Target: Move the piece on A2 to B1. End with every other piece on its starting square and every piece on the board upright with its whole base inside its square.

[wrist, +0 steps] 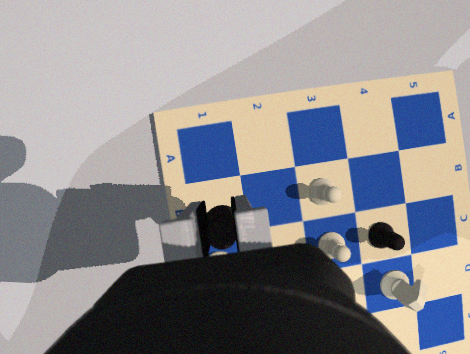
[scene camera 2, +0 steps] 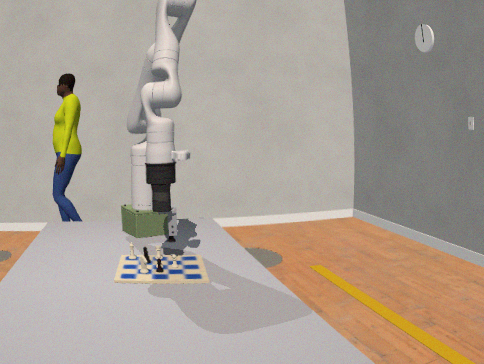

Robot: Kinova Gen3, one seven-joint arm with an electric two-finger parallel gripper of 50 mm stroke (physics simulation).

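My gripper is shut on a black piece, which shows as a dark round top between the fingertips in the wrist view. The gripper holds it above the board's far edge in the scene view. The chessboard lies flat on the table. In the wrist view square A2 shows bare. Square B1 shows in part beside A1's lower edge; the fingers hide the rest. Exactly which square lies beneath the held piece is hard to tell.
A white pawn stands on B3, a white piece on C3, a black piece on C4 and a white knight on D4. A white sliver shows below the held piece. The green base block stands behind the board.
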